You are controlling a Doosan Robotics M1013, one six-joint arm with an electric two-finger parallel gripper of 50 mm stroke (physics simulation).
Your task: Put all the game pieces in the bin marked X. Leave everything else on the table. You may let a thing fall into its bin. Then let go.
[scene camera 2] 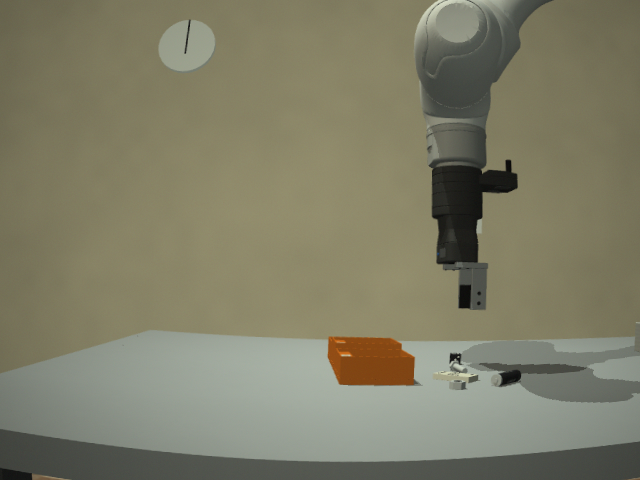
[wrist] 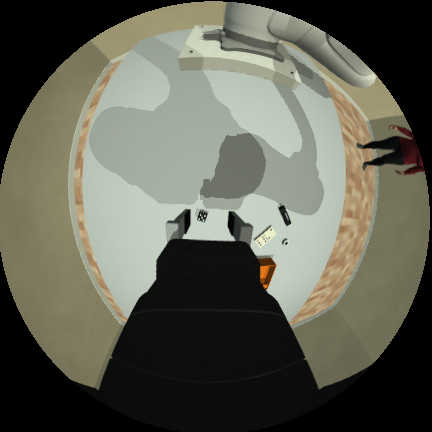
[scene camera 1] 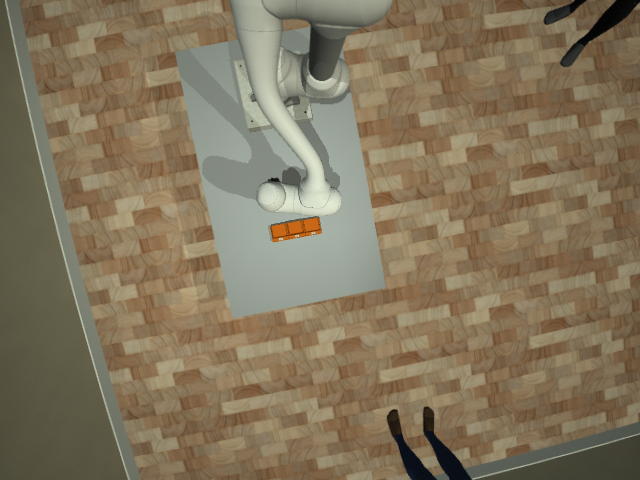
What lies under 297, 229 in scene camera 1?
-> An orange three-part bin.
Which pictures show my gripper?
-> Scene camera 2 and the wrist view only.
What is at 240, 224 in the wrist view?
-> My gripper.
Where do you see an orange three-part bin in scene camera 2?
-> At 355, 360
